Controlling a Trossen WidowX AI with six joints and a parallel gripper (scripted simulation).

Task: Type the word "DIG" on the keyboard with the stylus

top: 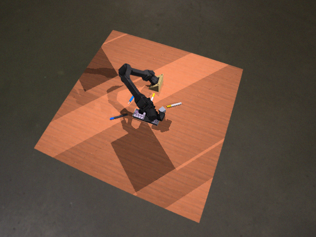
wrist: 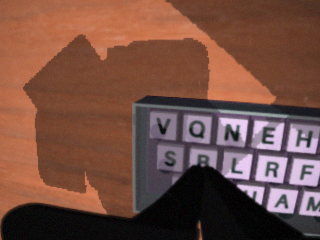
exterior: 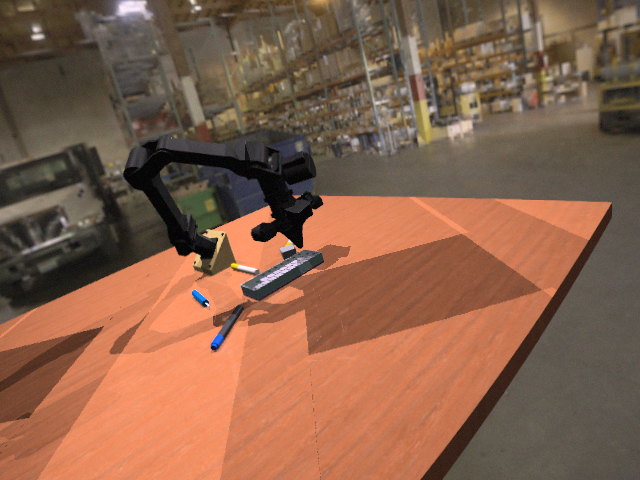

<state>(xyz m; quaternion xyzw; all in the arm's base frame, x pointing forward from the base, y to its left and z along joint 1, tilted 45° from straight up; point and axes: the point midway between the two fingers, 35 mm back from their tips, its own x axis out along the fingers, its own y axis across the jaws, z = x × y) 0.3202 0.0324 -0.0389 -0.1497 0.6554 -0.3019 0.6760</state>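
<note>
Now: gripper tip 2 cm past the D key, 7 cm to the left of it and 4 cm above it. The rest, counted from my gripper tip: grey cube 10 cm behind, 5 cm to the left, 4 cm below; blue stylus 14 cm behind, 22 cm to the right, 5 cm below; black pen 3 cm ahead, 29 cm to the right, 5 cm below.
</note>
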